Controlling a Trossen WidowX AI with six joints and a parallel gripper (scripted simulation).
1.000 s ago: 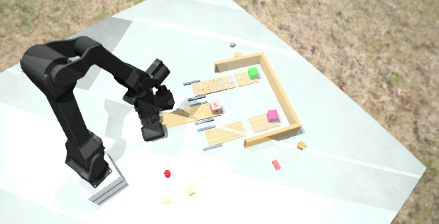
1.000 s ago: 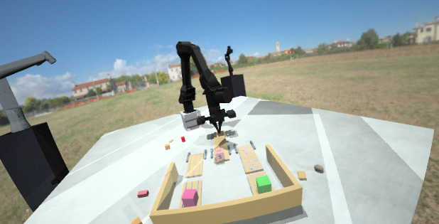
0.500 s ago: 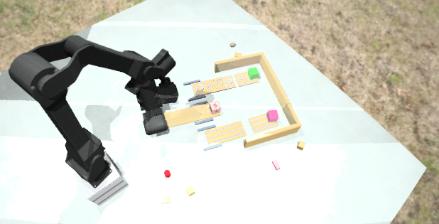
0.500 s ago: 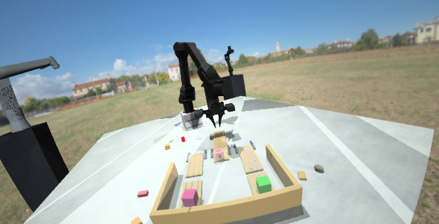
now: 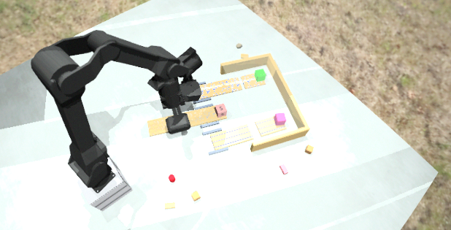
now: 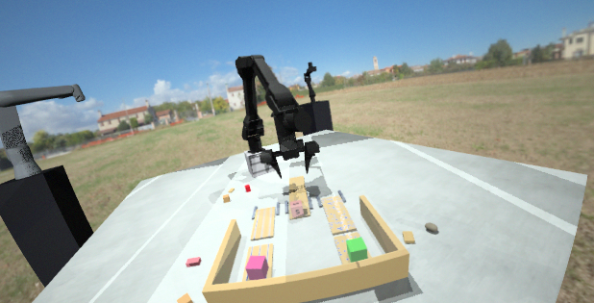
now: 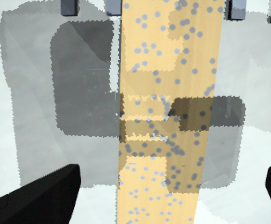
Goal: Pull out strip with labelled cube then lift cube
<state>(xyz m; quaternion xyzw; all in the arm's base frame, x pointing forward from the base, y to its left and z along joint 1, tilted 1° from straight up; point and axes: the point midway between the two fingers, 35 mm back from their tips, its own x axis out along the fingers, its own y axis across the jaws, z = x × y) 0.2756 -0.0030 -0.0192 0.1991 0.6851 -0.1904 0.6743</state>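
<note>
Now: the pink labelled cube 120 mm ahead of my gripper tip, 90 mm to the right of it and 30 mm below it. Also, from my gripper tip: red cylinder (140 mm behind, 120 mm to the right, 40 mm below); then pink block (90 mm ahead, 360 mm to the right, 40 mm below); then pebble (400 mm ahead, 50 mm to the left, 40 mm below).
</note>
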